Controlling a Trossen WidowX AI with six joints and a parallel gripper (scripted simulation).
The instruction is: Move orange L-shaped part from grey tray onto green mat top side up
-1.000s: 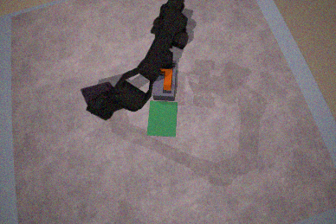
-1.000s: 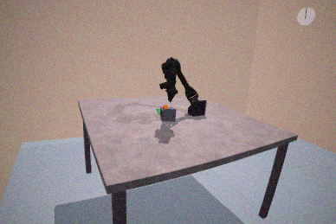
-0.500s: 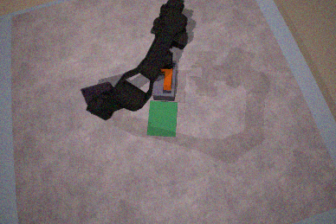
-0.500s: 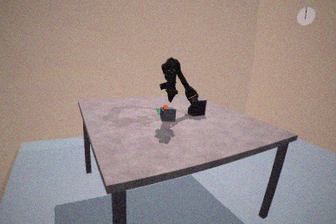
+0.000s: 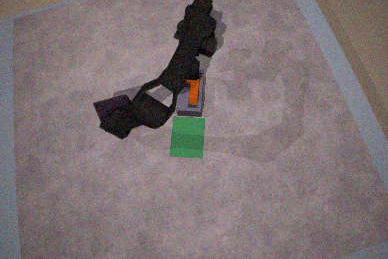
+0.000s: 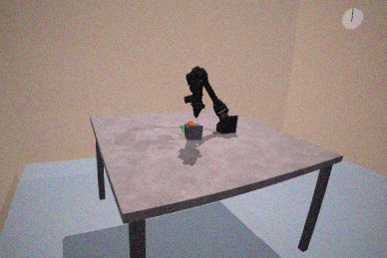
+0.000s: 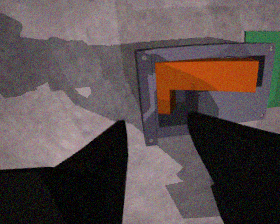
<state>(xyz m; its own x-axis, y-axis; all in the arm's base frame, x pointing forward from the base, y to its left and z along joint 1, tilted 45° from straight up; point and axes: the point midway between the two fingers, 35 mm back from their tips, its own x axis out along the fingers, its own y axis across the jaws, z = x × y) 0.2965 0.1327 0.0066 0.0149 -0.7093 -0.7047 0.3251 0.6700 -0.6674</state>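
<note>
Now: gripper tip 2 cm past the orange L-shaped part, 4 cm to the left of it and 10 cm above it. Round my gripper tip: green mat 8 cm behind, 21 cm to the right, 16 cm below.
</note>
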